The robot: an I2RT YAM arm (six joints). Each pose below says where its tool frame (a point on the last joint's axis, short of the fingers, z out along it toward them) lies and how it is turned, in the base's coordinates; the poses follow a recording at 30 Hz.
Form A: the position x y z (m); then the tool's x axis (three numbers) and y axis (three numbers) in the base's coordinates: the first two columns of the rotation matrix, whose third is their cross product.
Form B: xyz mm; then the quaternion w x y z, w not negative. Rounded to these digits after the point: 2 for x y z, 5 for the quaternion.
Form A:
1: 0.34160 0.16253 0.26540 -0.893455 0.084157 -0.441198 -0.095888 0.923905 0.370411
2: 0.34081 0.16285 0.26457 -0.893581 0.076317 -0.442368 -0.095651 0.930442 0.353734
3: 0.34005 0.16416 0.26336 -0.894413 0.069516 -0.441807 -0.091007 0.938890 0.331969
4: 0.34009 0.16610 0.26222 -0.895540 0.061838 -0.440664 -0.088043 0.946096 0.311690
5: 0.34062 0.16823 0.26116 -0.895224 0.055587 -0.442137 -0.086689 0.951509 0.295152
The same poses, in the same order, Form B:
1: 341.60 162.53 265.40 0.23079 -0.00308 0.95325 0.19503
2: 340.81 162.85 264.57 0.23062 -0.00506 0.95501 0.18642
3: 340.05 164.16 263.36 0.22970 -0.00561 0.95744 0.17471
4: 340.09 166.10 262.22 0.22844 -0.00683 0.95962 0.16403
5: 340.62 168.23 261.16 0.22874 -0.00809 0.96095 0.15550
